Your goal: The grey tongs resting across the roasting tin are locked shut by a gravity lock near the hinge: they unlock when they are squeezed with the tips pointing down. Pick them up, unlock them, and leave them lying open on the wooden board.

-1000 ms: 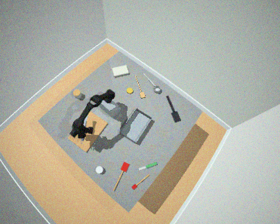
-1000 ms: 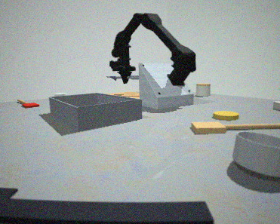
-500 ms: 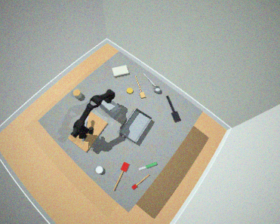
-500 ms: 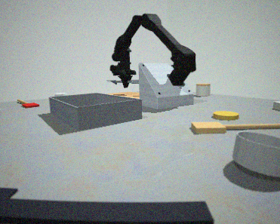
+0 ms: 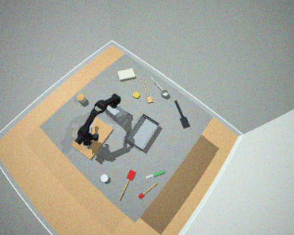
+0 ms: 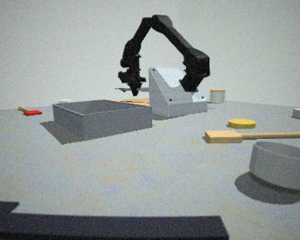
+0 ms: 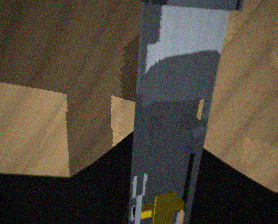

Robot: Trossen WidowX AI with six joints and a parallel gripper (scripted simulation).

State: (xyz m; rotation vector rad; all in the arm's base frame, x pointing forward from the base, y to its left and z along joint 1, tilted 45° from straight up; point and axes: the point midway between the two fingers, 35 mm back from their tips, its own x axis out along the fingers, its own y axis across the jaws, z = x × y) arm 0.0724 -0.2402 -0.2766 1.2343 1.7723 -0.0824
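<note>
The yellow lock piece lies 4 cm above my gripper tip. Also, from my gripper tip: tan jar (40 cm behind, 21 cm to the left, 1 cm below); wooden board (1 cm behind, 3 cm to the left, 4 cm below); grey roasting tin (30 cm ahead, 40 cm to the left, 2 cm below).
</note>
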